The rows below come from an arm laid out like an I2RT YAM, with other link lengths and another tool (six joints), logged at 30 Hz.
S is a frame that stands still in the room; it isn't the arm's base.
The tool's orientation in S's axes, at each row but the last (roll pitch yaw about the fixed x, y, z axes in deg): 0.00 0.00 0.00; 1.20 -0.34 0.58; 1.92 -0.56 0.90; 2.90 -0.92 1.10; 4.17 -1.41 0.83; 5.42 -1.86 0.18; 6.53 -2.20 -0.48; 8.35 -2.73 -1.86; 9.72 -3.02 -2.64; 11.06 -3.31 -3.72; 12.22 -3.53 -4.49
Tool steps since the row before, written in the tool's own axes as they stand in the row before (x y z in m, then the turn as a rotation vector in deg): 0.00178 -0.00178 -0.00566 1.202 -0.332 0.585; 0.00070 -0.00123 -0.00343 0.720 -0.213 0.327; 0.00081 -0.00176 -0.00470 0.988 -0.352 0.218; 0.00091 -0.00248 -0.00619 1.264 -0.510 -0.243; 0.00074 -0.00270 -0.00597 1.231 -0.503 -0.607; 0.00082 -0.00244 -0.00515 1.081 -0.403 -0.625; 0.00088 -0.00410 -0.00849 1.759 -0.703 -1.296; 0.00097 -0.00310 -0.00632 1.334 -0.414 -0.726; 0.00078 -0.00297 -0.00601 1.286 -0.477 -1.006; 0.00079 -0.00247 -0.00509 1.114 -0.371 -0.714; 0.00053 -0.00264 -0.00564 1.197 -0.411 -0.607
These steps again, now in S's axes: 0.00178 -0.00178 -0.00566 1.202 -0.332 0.585; 0.00073 -0.00115 -0.00345 0.720 -0.213 0.327; 0.00088 -0.00159 -0.00475 0.991 -0.344 0.216; 0.00105 -0.00214 -0.00629 1.277 -0.473 -0.248; 0.00092 -0.00225 -0.00613 1.253 -0.439 -0.611; 0.00100 -0.00194 -0.00533 1.103 -0.339 -0.625; 0.00119 -0.00312 -0.00886 1.806 -0.566 -1.299; 0.00122 -0.00219 -0.00665 1.359 -0.348 -0.714; 0.00103 -0.00196 -0.00638 1.325 -0.362 -1.003; 0.00101 -0.00152 -0.00541 1.140 -0.302 -0.706; 0.00079 -0.00145 -0.00603 1.211 -0.369 -0.605
